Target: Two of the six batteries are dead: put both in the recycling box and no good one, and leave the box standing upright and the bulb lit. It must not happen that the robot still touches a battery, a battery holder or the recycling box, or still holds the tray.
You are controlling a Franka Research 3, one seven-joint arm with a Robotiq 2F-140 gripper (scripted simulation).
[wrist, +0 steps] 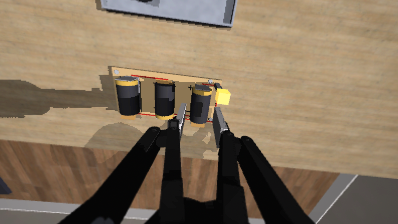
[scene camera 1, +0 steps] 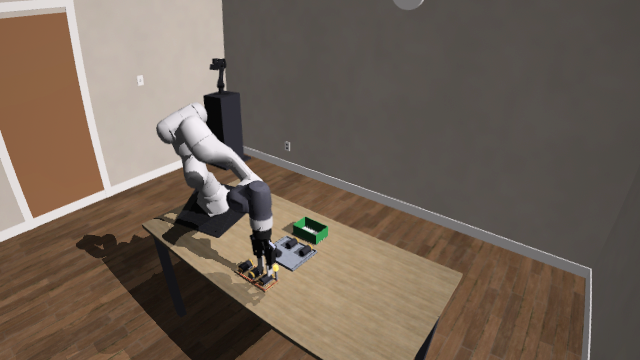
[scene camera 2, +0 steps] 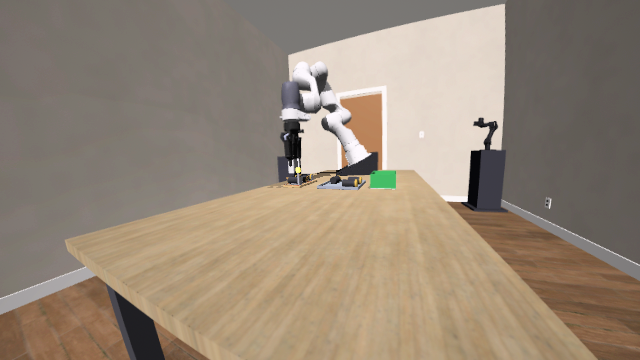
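Observation:
You'd find my gripper (scene camera 1: 265,271), (wrist: 199,112), (scene camera 2: 294,172) in those views, and that's my own gripper I'm seeing there.

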